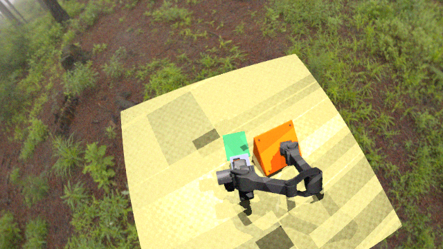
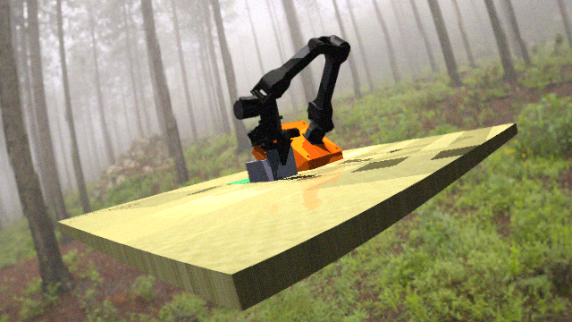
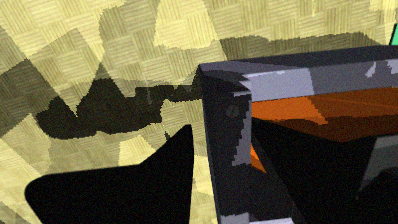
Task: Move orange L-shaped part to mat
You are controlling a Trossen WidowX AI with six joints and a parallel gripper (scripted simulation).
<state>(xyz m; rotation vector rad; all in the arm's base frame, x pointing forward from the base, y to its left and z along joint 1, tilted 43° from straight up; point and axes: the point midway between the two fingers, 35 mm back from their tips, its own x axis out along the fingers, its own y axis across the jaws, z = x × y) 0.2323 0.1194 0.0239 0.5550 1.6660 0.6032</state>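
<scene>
Now: the orange L-shaped part 10 mm behind my gripper tip, 50 mm to the right of it and 10 mm above it. Round my gripper tip: green mat: 20 mm behind, 220 mm to the right, 50 mm below.
</scene>
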